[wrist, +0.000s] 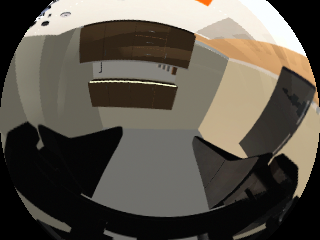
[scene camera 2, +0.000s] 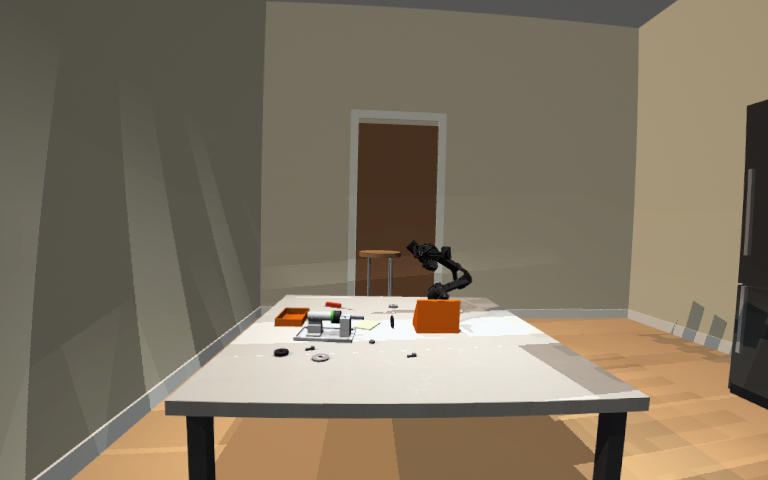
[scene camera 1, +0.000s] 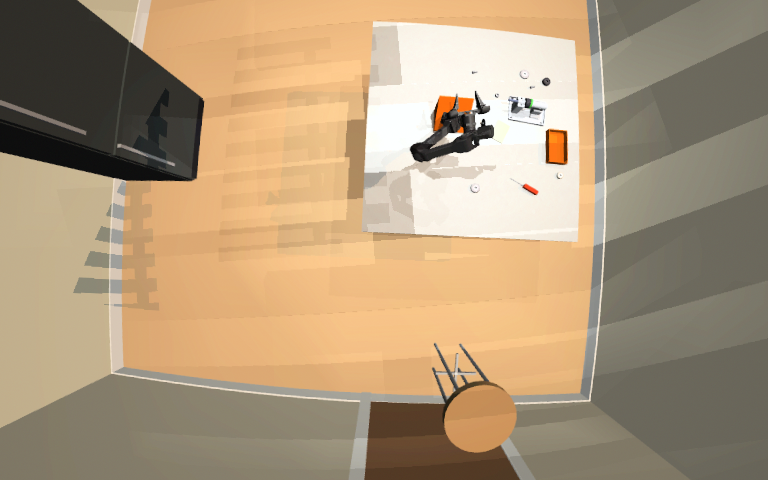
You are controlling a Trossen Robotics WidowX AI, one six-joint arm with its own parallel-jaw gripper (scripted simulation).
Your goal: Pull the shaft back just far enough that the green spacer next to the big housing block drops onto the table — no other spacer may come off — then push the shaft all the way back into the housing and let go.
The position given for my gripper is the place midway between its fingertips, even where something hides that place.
My gripper [wrist: 158,135] is open and holds nothing. Further things: a grey housing block [scene camera 2: 314,331] and an orange tray [scene camera 1: 556,143].
The grey housing block shows as well in scene camera 1 [scene camera 1: 535,115].
